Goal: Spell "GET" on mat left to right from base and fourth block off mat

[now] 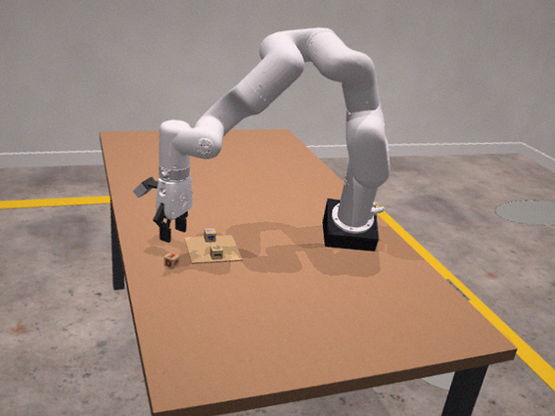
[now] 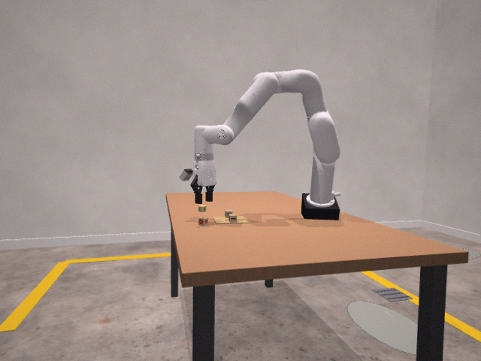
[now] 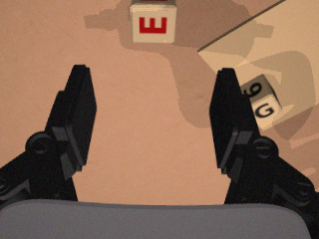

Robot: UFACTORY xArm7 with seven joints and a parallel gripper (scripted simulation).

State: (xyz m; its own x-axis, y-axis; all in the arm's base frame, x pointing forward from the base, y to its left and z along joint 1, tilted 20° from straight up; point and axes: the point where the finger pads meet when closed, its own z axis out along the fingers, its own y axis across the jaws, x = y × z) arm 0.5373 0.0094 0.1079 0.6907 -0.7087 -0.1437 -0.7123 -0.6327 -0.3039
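Right now my hand is 9 cm above the red-lettered block. Also, from my hand: green-lettered block: 30 cm to the right, 9 cm below, 4 cm behind; black-lettered block: 12 cm behind, 9 cm below, 2 cm to the right; tan mat: 13 cm behind, 10 cm below, 6 cm to the right.
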